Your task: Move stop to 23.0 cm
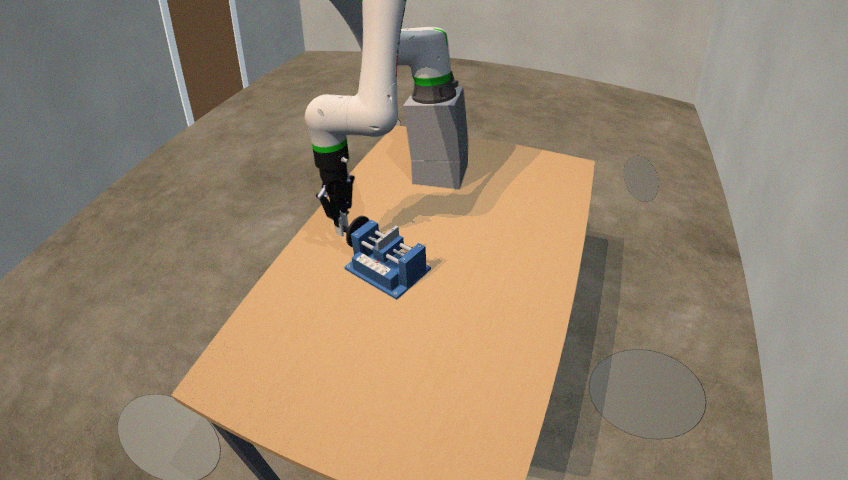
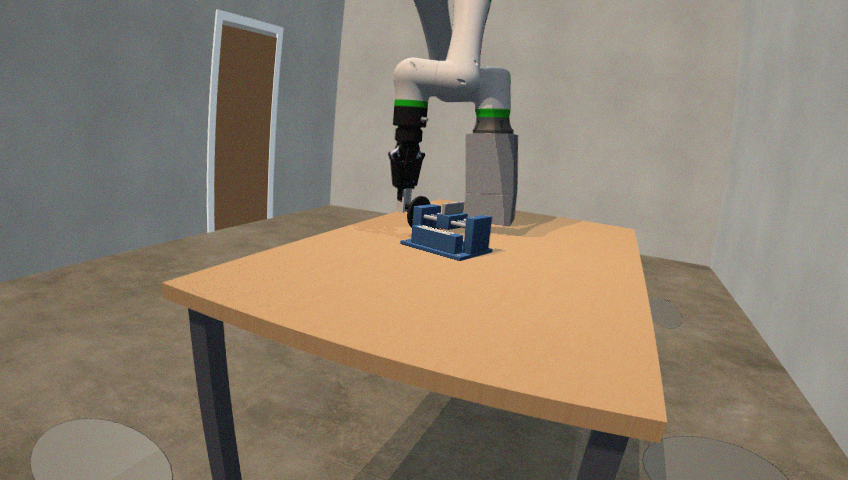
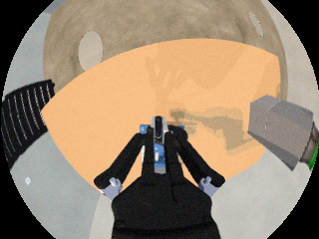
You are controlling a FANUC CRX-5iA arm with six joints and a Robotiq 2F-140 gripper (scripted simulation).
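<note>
Now: hand 20 mm to the right of the black handwheel and 20 mm above it. The rest, counted from my hand: grey stop plate 30 mm ahead, 150 mm to the left, 20 mm below.
</note>
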